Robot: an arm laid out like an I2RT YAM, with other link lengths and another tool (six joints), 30 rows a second.
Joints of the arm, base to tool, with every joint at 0 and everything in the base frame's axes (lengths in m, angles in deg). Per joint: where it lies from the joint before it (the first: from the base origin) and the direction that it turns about. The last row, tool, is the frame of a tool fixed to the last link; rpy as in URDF.
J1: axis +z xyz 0 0 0.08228
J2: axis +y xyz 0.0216 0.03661 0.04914
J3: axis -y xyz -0.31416 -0.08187 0
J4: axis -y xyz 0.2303 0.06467 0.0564
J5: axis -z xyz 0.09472 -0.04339 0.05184
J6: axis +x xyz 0.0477 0 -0.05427
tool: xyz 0.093 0.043 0.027 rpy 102.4 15.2 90
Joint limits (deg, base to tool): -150..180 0..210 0..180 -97..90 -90..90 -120..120
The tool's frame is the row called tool.
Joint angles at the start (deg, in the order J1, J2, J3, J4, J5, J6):
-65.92 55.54 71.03 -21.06 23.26 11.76
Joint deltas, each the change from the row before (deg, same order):
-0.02 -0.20 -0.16 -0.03 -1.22 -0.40
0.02 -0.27 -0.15 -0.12 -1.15 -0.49
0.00 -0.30 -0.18 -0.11 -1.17 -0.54
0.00 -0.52 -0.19 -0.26 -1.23 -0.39
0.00 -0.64 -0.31 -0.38 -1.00 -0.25
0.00 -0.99 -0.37 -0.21 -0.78 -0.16
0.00 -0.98 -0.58 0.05 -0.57 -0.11
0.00 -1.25 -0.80 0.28 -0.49 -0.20
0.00 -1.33 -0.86 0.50 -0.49 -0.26
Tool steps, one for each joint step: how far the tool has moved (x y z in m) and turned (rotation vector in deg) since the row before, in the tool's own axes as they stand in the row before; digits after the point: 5 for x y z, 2 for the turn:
0.00280 -0.00096 -0.00148 -0.08 1.08 -0.64
0.00273 -0.00112 -0.00191 -0.08 1.03 -0.73
0.00271 -0.00123 -0.00201 -0.10 1.02 -0.77
0.00229 -0.00130 -0.00345 -0.17 1.11 -0.62
0.00166 -0.00225 -0.00350 -0.05 0.92 -0.47
0.00028 -0.00124 -0.00588 -0.47 0.71 -0.20
0.00003 -0.00164 -0.00509 -0.49 0.52 -0.10
-0.00045 -0.00174 -0.00632 -0.75 0.41 -0.09
-0.00055 -0.00118 -0.00691 -0.98 0.38 -0.09

